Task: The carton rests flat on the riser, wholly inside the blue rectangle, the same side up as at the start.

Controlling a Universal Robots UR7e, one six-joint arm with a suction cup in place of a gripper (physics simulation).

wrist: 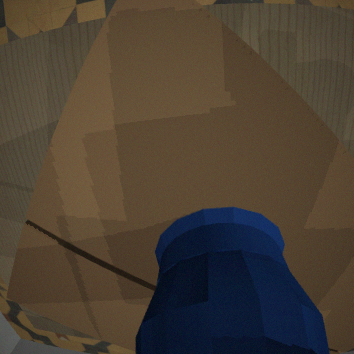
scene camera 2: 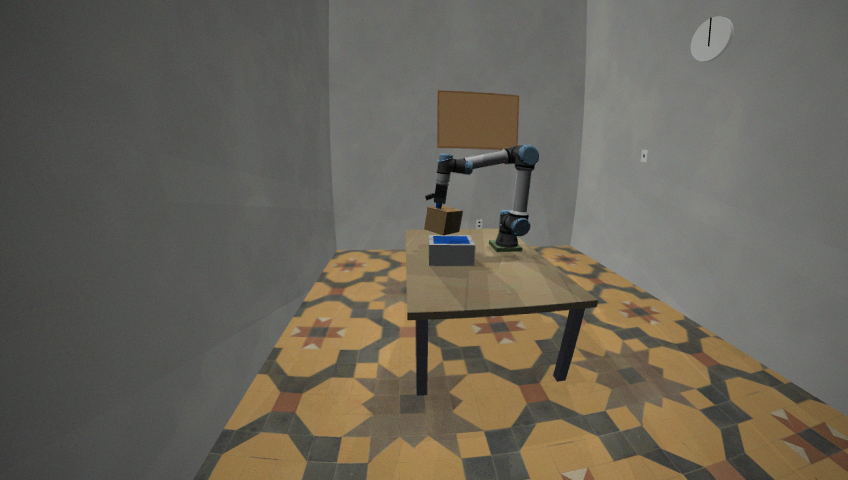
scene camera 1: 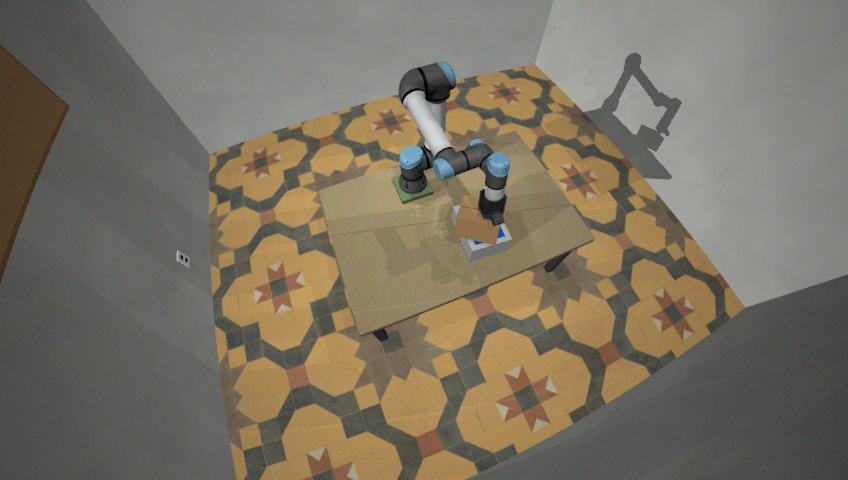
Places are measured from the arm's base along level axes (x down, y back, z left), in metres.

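Pixels of known places: hand, its tool point: (wrist: 214, 225) (scene camera 1: 489, 218); arm's base, origin of its link: (scene camera 2: 506, 244) (scene camera 1: 413, 182).
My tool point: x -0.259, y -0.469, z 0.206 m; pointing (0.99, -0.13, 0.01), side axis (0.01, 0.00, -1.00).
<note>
Ahead of a thing's pixels: the offset from my tool point to its middle. Level surfaces: height alone.
The brown carton @(dx +0.059, dy +0.035, dz -0.017 m) (scene camera 1: 477, 226) (scene camera 2: 442, 220) (wrist: 170, 150) hangs in the air from my suction cup (scene camera 2: 439, 205) (wrist: 220, 240), slightly tilted, and turned relative to the riser. The cup is on the carton's top face, and a dark seam line runs across that face in the wrist view. The grey riser @(dx +0.225, dy +0.076, dz +0.027 m) (scene camera 1: 490, 251) (scene camera 2: 451, 255) stands on the table below the carton. In scene camera 2 a gap shows between the carton and the riser's top. The blue rectangle @(dx +0.165, dy +0.076, dz +0.027 m) (scene camera 1: 501, 232) (scene camera 2: 451, 240) on the riser's top is partly covered by the carton in scene camera 1.
The riser stands on the wooden table @(dx +0.285 m) (scene camera 1: 410, 267) (scene camera 2: 499, 285), near one of its long edges. The arm's green base plate (scene camera 1: 404, 195) (scene camera 2: 495, 246) is on the same table. A brown board (scene camera 2: 477, 118) and a round clock (scene camera 2: 711, 39) are on the walls.
</note>
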